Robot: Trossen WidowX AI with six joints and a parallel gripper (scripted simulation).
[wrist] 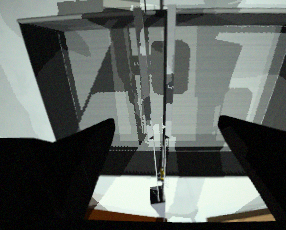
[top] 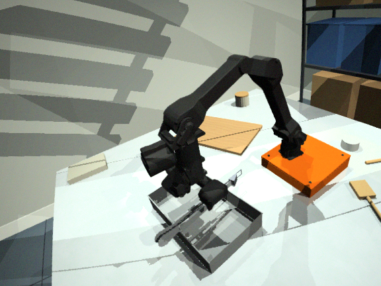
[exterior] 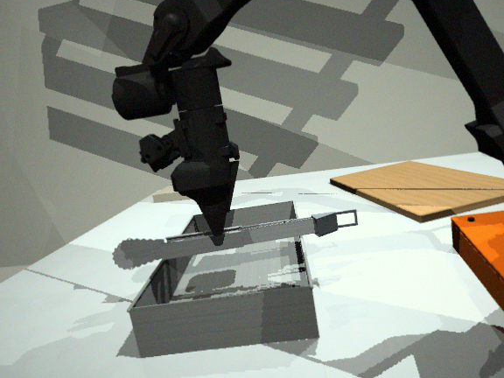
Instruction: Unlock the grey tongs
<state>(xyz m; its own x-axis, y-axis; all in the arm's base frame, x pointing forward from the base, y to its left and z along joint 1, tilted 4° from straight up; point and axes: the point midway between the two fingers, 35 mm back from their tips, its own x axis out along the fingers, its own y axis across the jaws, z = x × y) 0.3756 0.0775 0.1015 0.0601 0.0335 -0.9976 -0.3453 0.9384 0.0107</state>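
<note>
The roasting tin is 20 mm to the right of my gripper tip and 60 mm below it. Round my gripper tip: cream block: 390 mm ahead, 500 mm to the right, 80 mm below; then wooden-lidded jar: 510 mm behind, 640 mm to the right, 60 mm below; then wooden board: 250 mm behind, 430 mm to the right, 80 mm below.
</note>
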